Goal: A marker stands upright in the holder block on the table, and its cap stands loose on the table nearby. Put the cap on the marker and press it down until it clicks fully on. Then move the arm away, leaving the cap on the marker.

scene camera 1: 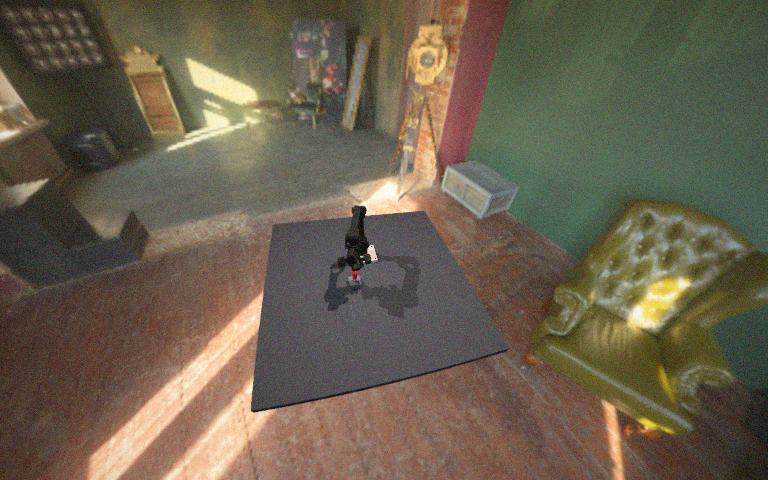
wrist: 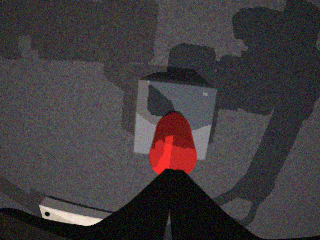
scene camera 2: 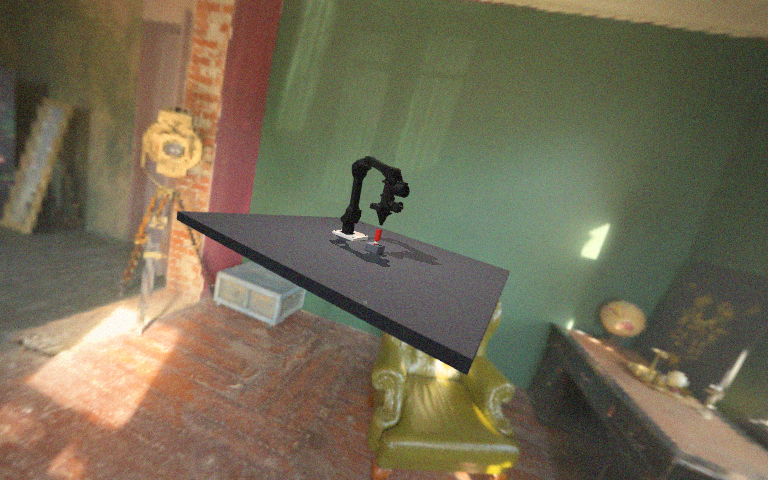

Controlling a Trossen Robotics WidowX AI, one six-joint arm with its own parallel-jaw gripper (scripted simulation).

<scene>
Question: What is the gripper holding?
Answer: Nothing.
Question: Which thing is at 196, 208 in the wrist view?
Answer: The gripper.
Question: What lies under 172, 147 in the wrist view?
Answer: A red cap.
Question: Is the gripper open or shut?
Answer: Shut.
</scene>
